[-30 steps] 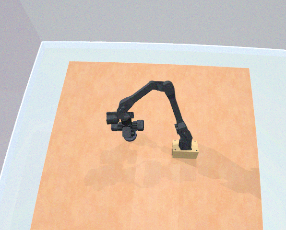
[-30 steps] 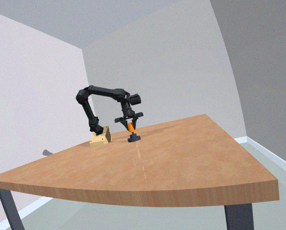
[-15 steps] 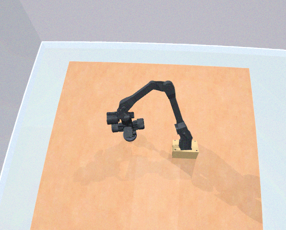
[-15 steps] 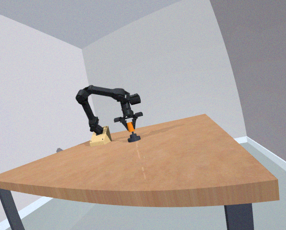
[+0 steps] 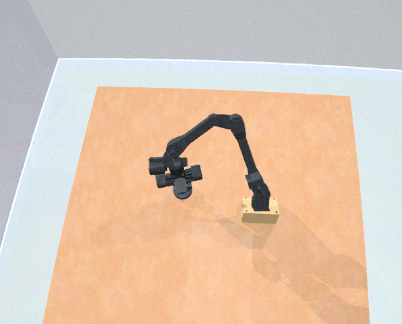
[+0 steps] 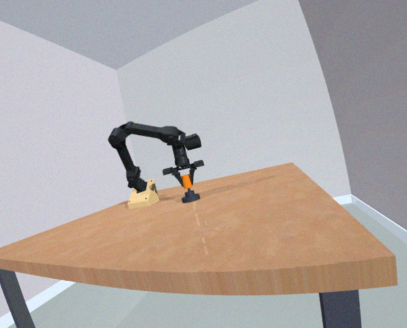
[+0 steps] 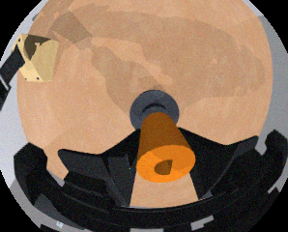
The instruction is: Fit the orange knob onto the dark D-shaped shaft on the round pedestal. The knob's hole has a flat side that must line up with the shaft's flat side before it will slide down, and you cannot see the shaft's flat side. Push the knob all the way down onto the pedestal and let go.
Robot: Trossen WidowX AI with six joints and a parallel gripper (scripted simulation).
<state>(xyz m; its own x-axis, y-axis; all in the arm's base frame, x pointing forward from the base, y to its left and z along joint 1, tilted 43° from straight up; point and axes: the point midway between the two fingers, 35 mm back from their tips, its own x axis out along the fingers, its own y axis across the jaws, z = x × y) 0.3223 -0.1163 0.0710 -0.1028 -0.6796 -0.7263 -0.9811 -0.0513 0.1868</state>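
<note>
My gripper tip is 2 cm below the orange knob. From my gripper tip the other things lie so: dark round pedestal (4 cm below).
</note>
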